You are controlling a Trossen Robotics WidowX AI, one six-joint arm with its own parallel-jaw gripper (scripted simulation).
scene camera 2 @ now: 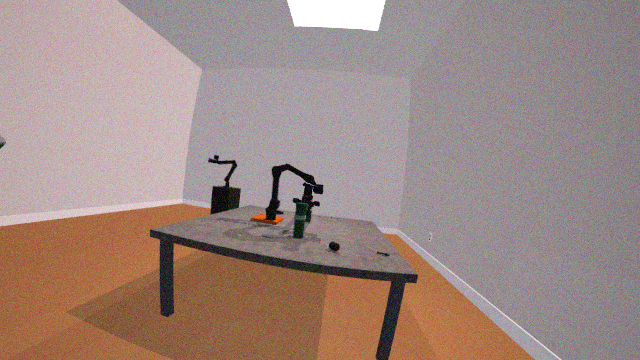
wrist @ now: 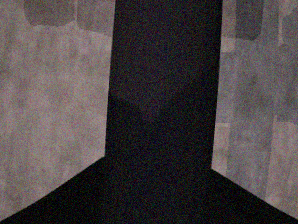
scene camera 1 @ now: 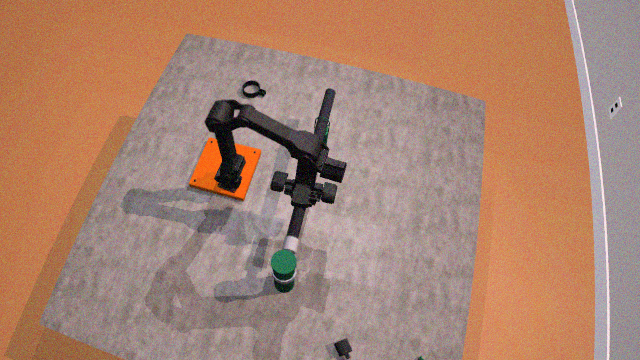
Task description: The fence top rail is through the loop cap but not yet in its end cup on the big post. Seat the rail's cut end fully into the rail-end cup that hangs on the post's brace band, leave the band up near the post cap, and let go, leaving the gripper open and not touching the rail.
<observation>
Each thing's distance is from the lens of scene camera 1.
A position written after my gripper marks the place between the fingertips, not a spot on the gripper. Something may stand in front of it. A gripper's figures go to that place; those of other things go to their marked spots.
my gripper (scene camera 1: 301, 205): 138 cm
rail (scene camera 1: 294, 228): 131 cm
green post (scene camera 1: 283, 262): 121 cm
</observation>
